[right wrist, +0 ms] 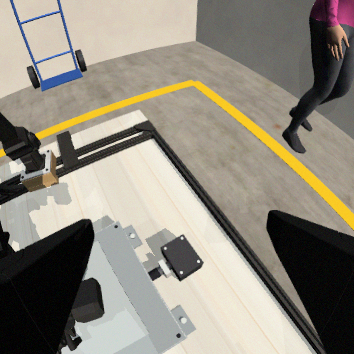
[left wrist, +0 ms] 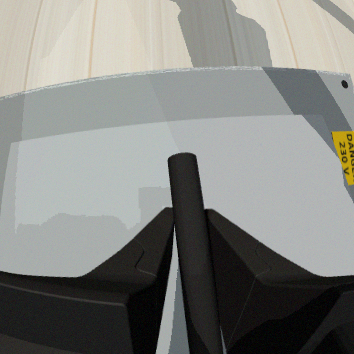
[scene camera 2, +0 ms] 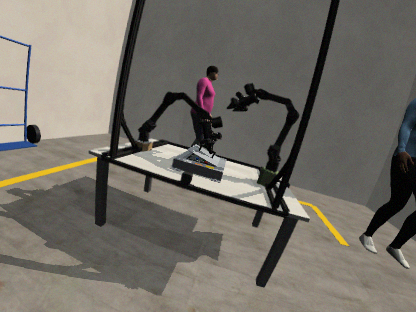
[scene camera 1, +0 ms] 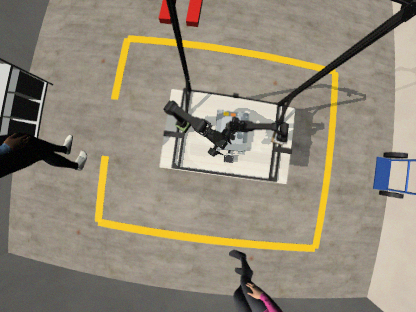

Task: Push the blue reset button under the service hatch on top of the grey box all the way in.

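Note:
The grey box point(scene camera 2: 200, 169) point(left wrist: 100, 96) point(right wrist: 142, 295) lies on the table. Its light grey hatch point(left wrist: 250, 165) point(right wrist: 125, 332) is tilted up in scene camera 2, by an amount that is hard to tell. My left gripper point(scene camera 2: 204, 149) point(left wrist: 187, 216) is low over the box, shut on a black rod point(left wrist: 187, 185) that stands up between its fingertips, in front of the hatch panel in the left wrist view. My right gripper point(scene camera 2: 231, 105) point(right wrist: 180, 224) is open and empty, high above the table. The blue reset button does not show in any view.
A small black box point(right wrist: 182, 257) point(scene camera 1: 230, 159) sits beside the grey box. Yellow labels point(scene camera 1: 226, 113) point(left wrist: 344, 157) are on the grey box. Black rails point(right wrist: 215, 212) edge the table, and tall black posts point(scene camera 2: 127, 80) point(scene camera 2: 320, 75) rise at its ends.

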